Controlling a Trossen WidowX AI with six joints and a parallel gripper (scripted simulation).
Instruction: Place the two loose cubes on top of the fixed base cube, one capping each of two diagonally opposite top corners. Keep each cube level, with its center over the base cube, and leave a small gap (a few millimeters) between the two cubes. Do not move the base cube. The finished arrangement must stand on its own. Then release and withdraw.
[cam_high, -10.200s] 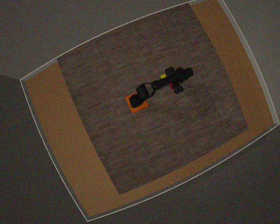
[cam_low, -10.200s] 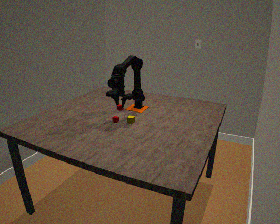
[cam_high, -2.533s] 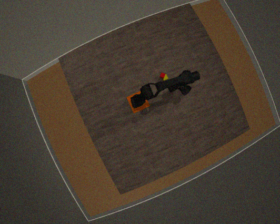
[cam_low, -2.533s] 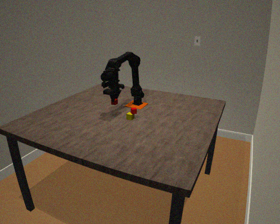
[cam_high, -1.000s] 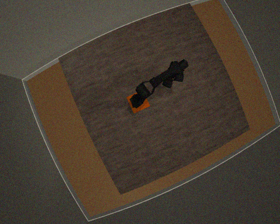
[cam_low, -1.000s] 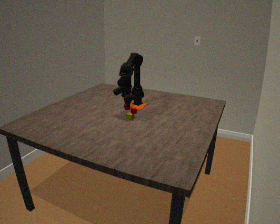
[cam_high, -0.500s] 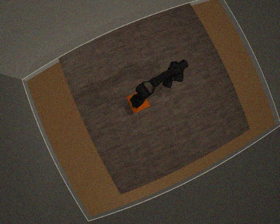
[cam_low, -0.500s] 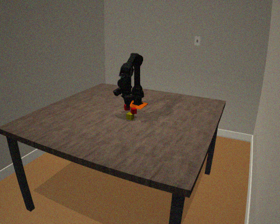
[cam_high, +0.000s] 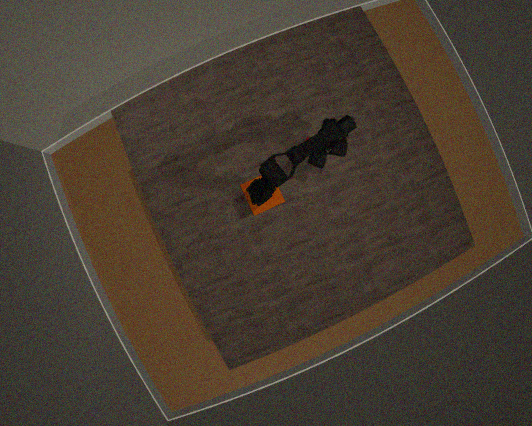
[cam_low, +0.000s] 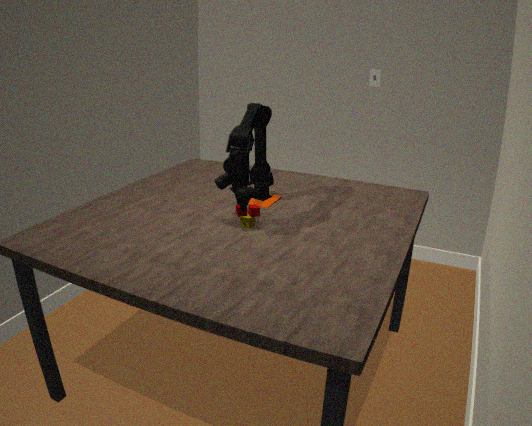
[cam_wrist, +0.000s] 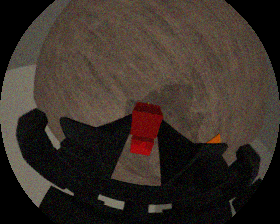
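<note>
The yellow cube is 4 cm below my gripper tip, 2 cm behind it and 1 cm to the left of it. Also, from my gripper tip: red cube: 4 cm behind, 3 cm to the left, 1 cm below.
</note>
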